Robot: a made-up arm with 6 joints.
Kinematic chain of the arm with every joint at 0, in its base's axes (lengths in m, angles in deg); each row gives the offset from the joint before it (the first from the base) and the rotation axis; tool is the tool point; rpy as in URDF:
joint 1: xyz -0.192 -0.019 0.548 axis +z
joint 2: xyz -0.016 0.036 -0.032 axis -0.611 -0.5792 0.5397
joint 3: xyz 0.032 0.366 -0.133 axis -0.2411 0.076 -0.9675
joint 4: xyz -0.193 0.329 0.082 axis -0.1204 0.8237 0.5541
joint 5: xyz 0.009 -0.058 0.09 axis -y
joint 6: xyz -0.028 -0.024 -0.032 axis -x
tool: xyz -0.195 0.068 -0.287 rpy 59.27 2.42 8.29
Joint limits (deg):
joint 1: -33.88..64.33
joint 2: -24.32..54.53
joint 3: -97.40..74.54
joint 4: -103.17..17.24
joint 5: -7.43..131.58
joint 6: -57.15..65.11
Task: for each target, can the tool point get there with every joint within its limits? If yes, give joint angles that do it. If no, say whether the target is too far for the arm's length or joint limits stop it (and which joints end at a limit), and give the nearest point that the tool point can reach.
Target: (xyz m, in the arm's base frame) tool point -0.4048 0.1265 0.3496
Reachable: yes | joints 23.42 44.26 -14.21 -70.62 93.68 49.12
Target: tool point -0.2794 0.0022 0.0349
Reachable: yes | joints -1.08 44.07 -62.52 -10.78 21.96 41.02
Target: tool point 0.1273 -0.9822 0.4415
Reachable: no: joint limits stop it (at a limit: joint 1, joint 2, joint 5, joint 6) | nearest point -0.1050 -0.4914 0.2952 | short by 0.562 m
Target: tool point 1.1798 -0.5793 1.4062
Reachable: no: too far | nearest point 0.4906 0.0991 0.7293 | short by 1.180 m
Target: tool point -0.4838 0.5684 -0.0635
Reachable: yes | joints 14.87 31.19 5.12 -4.30 46.69 -21.12
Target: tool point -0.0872 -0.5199 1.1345
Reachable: no: joint limits stop it (at a limit: joint 1, joint 2, joint 4, joint 5) | nearest point -0.3132 -0.1761 0.7906 | short by 0.536 m
